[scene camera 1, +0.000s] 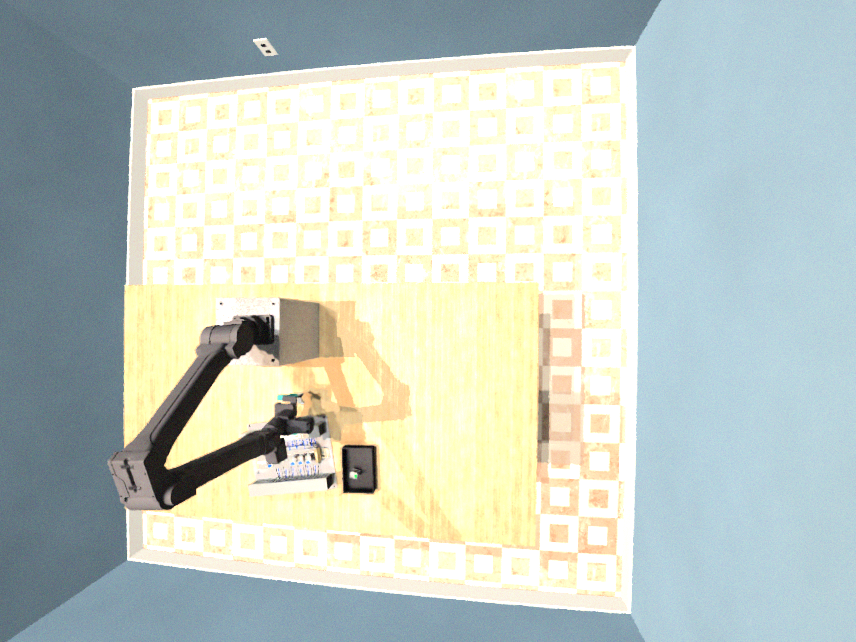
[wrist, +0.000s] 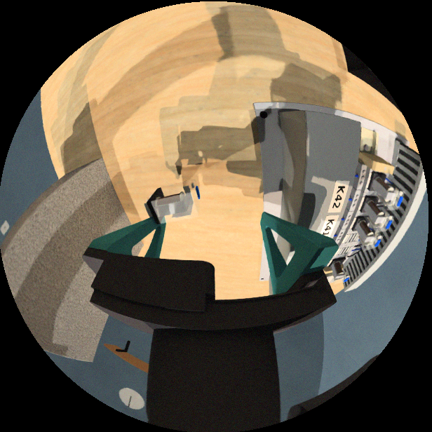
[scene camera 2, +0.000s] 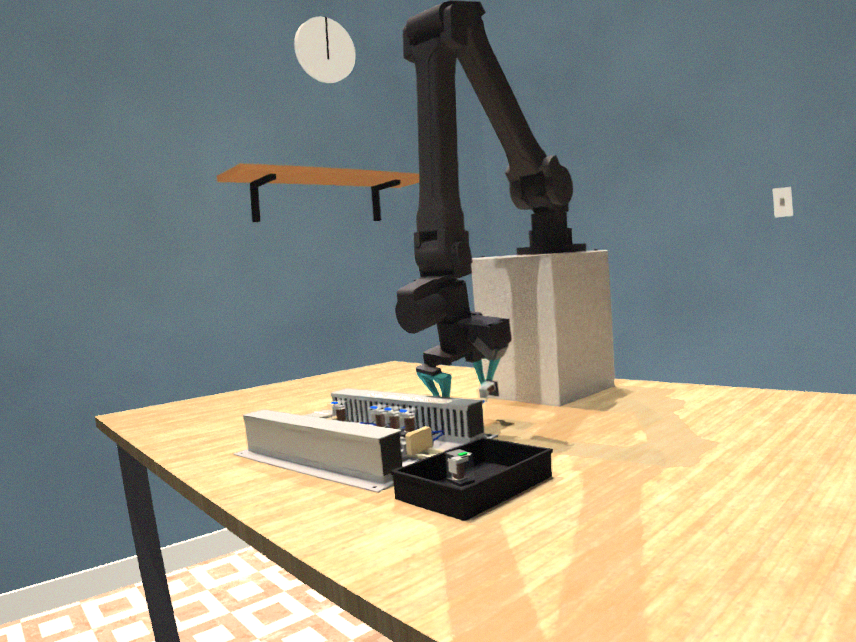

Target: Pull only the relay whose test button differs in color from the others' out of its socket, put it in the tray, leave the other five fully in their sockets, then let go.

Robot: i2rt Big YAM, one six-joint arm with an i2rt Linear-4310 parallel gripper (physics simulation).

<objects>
same spot on white panel: [scene camera 1: 326,465] = [scene camera 2: 405,465]
</objects>
